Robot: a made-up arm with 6 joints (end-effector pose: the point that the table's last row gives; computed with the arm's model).
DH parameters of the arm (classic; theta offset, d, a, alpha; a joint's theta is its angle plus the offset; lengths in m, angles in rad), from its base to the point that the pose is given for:
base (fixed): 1.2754 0 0.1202 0
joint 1: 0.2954 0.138 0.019 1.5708
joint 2: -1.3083 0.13 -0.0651 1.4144
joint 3: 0 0.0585 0.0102 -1.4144
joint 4: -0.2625 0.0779 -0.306 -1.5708
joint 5: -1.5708 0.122 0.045 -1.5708
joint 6: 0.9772 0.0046 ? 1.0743
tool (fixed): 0.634 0.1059 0 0
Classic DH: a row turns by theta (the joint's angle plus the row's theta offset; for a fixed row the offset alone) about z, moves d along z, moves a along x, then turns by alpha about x.
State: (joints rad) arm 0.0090 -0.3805 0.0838 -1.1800 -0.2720 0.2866
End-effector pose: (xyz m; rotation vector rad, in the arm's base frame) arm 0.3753 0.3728 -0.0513 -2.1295 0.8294 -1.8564
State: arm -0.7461 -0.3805 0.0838 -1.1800 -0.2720 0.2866
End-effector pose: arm 0.4595 0.0695 -0.0513 1.6346 -1.5196 1.7902
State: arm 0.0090 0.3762 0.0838 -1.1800 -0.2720 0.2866
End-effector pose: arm 0.3747 0.4384 0.1622 -1.6386 1.2720 -1.2321
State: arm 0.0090 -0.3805 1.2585 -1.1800 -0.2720 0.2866
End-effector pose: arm 0.4285 0.4251 0.3141 -0.6966 0.4964 -2.2930
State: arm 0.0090 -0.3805 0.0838 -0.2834 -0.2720 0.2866
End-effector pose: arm 0.3469 0.4737 0.2702 -1.5568 1.2503 -1.0909
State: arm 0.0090 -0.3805 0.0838 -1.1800 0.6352 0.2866
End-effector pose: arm 0.3145 0.2987 -0.0581 1.5056 -1.6824 1.6809
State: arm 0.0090 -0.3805 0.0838 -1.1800 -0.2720 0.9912
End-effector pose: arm 0.4518 0.3957 0.0240 -1.2440 0.7944 -2.1684
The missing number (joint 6, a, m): -0.129
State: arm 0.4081 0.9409 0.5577 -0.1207 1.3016 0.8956
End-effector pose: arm 0.2198 0.1426 0.3633 -1.1711 2.4919 0.8900
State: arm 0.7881 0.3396 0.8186 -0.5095 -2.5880 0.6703
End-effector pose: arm -0.1271 0.2908 0.5236 0.7876 -0.8500 -0.5665
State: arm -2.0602 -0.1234 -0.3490 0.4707 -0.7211 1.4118
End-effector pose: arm -0.2240 -0.3449 0.4936 -2.3900 -1.0215 1.7000
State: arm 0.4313 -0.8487 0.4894 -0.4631 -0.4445 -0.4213
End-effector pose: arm 0.0816 0.5184 0.0773 -2.2910 -0.3011 -1.1822
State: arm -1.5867 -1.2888 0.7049 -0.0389 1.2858 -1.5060
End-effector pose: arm 0.4256 0.1955 0.1783 -0.7398 2.5973 0.6293
